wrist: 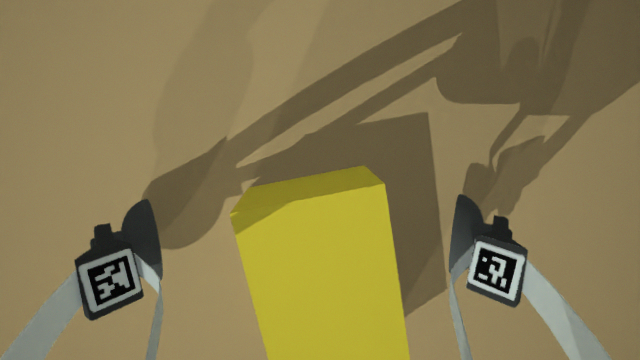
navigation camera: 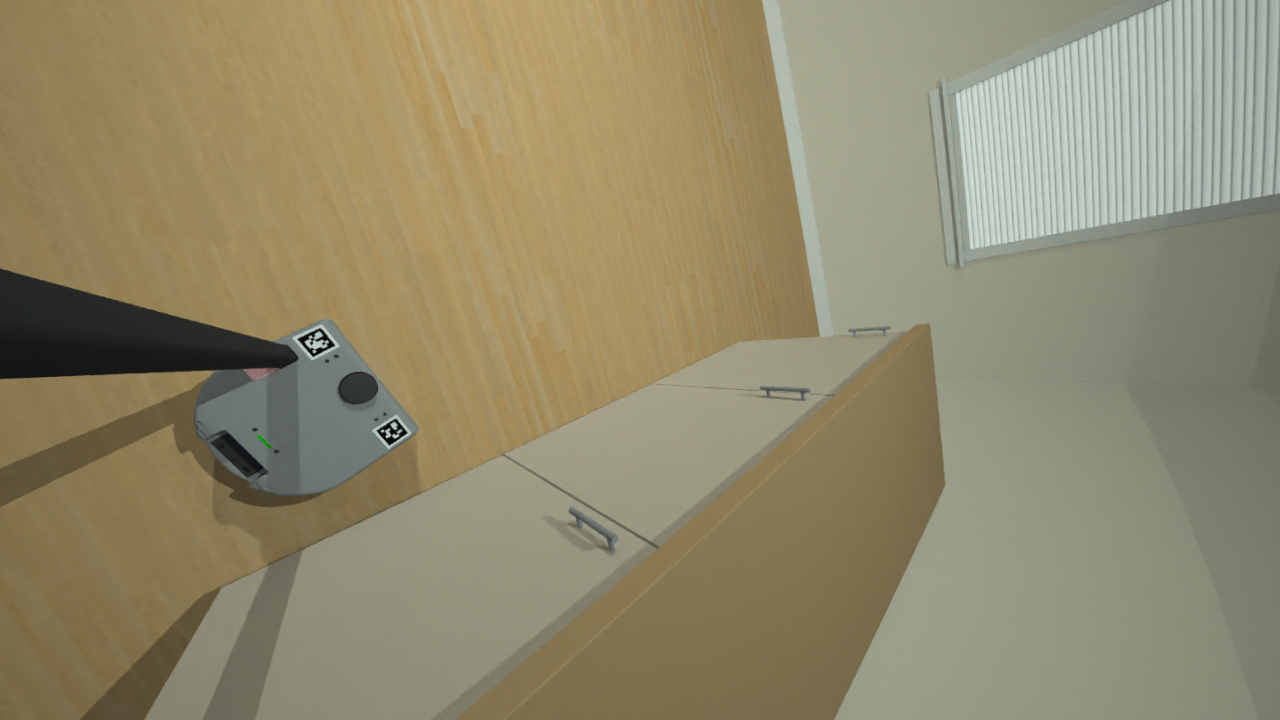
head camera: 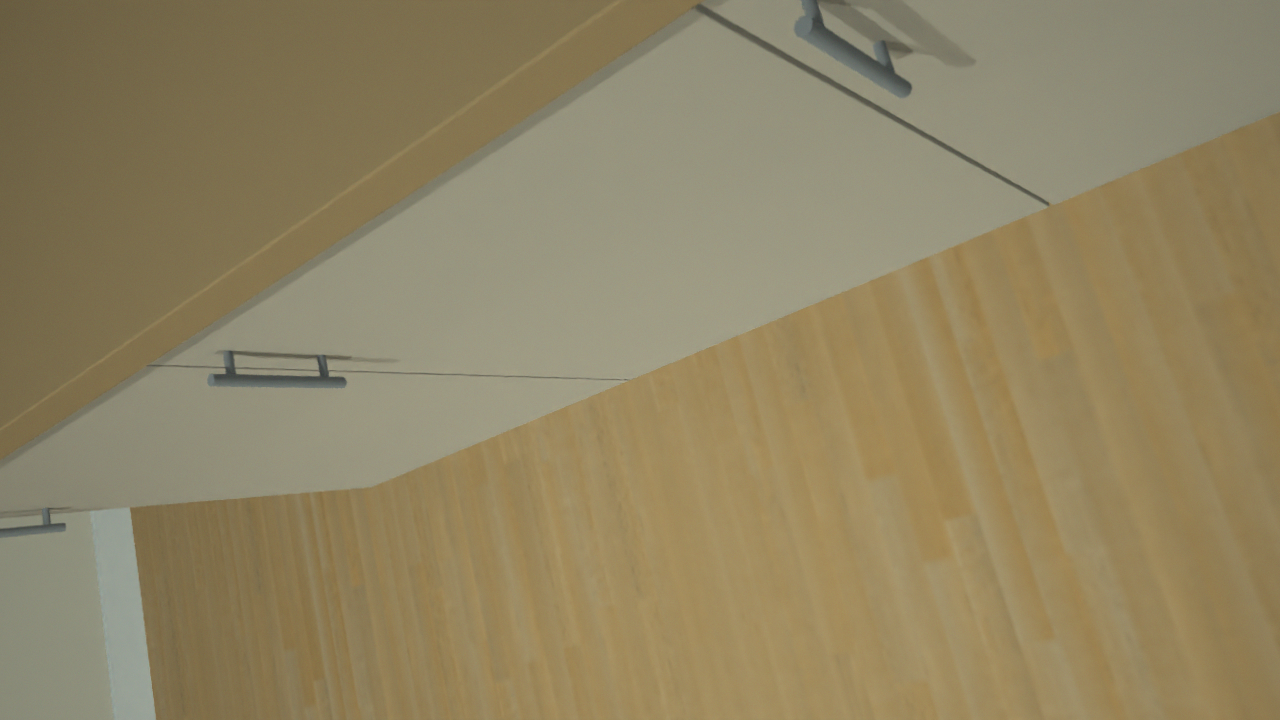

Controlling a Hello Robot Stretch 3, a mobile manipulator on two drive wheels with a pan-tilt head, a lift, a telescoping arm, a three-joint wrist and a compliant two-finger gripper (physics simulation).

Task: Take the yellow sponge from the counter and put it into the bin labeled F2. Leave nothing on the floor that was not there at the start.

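Seen in the pictures: gripper, fingertip midpoint: [wrist: 305,224]; robot's base at its link origin: [navigation camera: 357,385].
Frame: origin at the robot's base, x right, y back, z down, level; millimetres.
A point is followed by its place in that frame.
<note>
The yellow sponge [wrist: 325,270] {z -955, x 559, y 30 mm} is a yellow block on the tan counter [wrist: 65,100] {z -910, x 630, y -96 mm} in the wrist view, running off the lower edge of that view. My gripper [wrist: 305,224] {z -910, x 563, y 22 mm} is open, with one fingertip to the left and one to the right of the sponge, and a gap on each side. The shadow of the gripper falls on the counter beyond the sponge. The counter also shows at the upper left of the head view [head camera: 179,134] and at the lower right of the navigation view [navigation camera: 742,582]. The bin labeled F2 does not show in these views.
My base [navigation camera: 304,411] {z -160, x -13, y 104 mm} stands on the wooden floor [navigation camera: 537,179] {z 0, x -319, y -826 mm} close beside pale cabinet fronts [navigation camera: 402,582] {z -534, x 284, y 118 mm} [head camera: 537,223] {z -711, x 428, y -407 mm}. Bar handles [navigation camera: 592,528] [head camera: 277,380] {z -747, x 484, y -712 mm} stick out from the fronts. A wall [navigation camera: 868,179] {z -430, x 354, y -2599 mm} with a white slatted panel [navigation camera: 1118,134] {z -1350, x 507, y -2553 mm} stands past the counter's end.
</note>
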